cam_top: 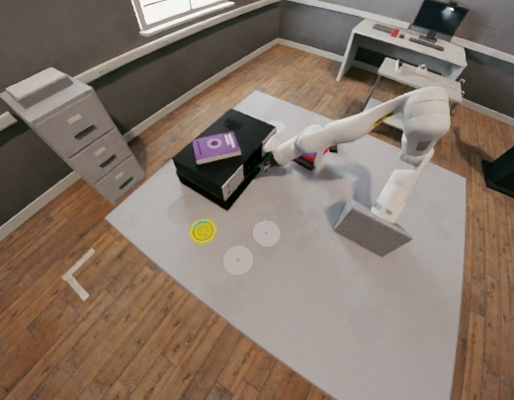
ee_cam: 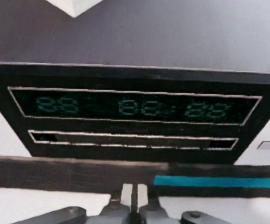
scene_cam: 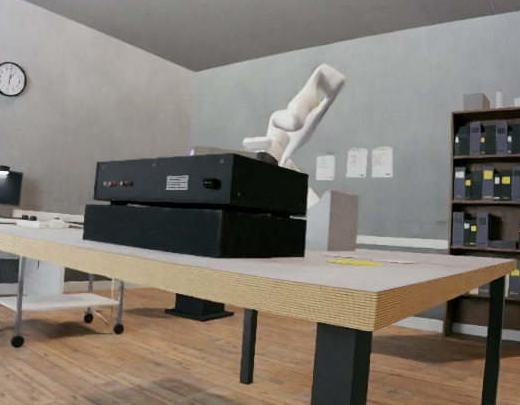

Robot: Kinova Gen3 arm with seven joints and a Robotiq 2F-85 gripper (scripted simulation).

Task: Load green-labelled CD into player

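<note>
Right now my hand is 130 mm short of the CD, 10 mm to the left of it and 10 mm above it. The rest, counted from my hand: purple book (200 mm ahead, 60 mm to the left, 70 mm above); black block (240 mm behind, 480 mm to the right, 130 mm below).
</note>
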